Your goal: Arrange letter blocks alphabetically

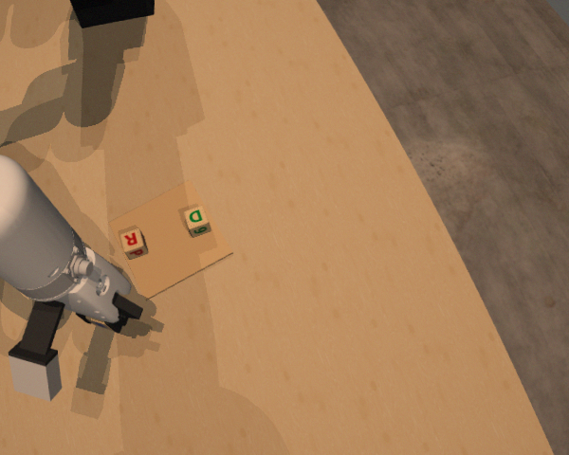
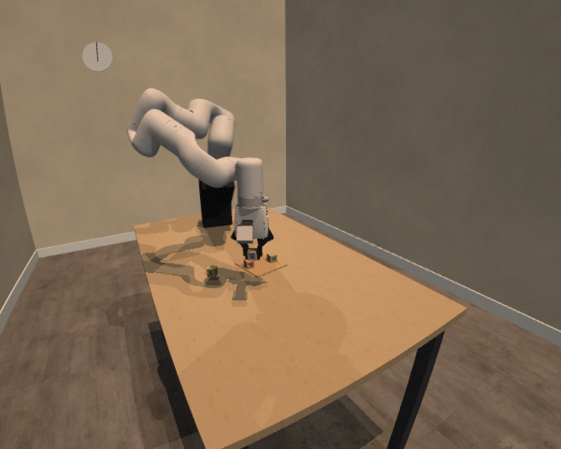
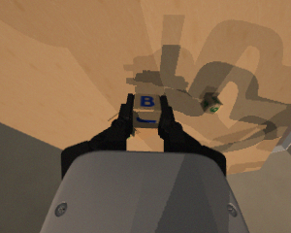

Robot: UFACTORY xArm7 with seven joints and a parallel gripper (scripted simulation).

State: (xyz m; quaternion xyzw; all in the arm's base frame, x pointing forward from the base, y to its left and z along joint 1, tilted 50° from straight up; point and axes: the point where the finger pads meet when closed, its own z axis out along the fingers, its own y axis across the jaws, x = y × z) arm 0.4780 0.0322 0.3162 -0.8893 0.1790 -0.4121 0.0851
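The tan mat lies 14 cm behind my hand, 6 cm to the left of it and 12 cm below it. The rest, counted from my hand: green D block 15 cm behind, 11 cm to the left, 10 cm below.
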